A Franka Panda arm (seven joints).
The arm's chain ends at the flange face. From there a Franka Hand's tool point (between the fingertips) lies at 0.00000 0.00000 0.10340 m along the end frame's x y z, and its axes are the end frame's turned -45 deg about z.
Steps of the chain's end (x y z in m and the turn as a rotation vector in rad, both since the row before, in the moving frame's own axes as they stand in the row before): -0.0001 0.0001 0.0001 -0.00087 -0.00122 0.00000; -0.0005 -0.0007 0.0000 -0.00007 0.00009 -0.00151; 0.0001 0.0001 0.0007 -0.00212 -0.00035 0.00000; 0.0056 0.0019 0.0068 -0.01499 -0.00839 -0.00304; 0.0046 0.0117 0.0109 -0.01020 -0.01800 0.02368; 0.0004 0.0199 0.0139 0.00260 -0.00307 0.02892; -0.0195 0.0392 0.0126 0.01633 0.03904 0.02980; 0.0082 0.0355 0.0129 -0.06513 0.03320 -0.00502; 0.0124 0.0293 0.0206 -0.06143 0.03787 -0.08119
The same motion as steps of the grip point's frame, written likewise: -0.0003 0.0000 0.0001 0.00025 -0.00148 0.00000; 0.0001 -0.0008 0.0000 -0.00011 0.00001 -0.00151; -0.0002 0.0003 0.0007 -0.00125 -0.00175 0.00000; 0.0009 0.0058 0.0068 -0.00467 -0.01653 -0.00304; -0.0071 0.0109 0.0109 0.00552 -0.01994 0.02368; -0.0138 0.0139 0.0139 0.00401 -0.00033 0.02892; -0.0375 0.0157 0.0125 -0.01606 0.03915 0.02980; -0.0216 0.0381 0.0126 -0.06953 -0.02258 -0.00502; -0.0134 0.0368 0.0203 -0.07022 -0.01666 -0.08119
